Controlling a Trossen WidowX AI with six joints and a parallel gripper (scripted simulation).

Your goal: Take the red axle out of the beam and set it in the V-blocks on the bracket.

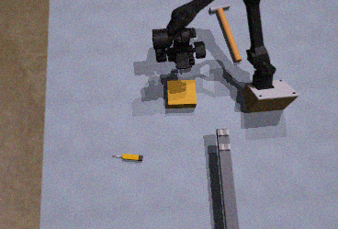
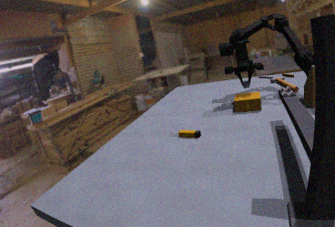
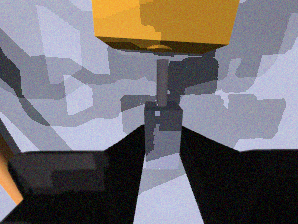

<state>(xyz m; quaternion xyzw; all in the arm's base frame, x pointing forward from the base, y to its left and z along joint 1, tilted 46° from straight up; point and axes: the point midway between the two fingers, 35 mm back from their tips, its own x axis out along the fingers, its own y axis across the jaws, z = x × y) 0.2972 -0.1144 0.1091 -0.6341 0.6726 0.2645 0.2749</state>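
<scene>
Now: the orange block 120 mm to the left of my gripper tip, 40 mm below it and 10 mm ahead of it. Round my gripper tip: yellow tool: 340 mm to the left, 240 mm ahead, 50 mm below; then grey block: 20 mm to the left, 10 mm above.
</scene>
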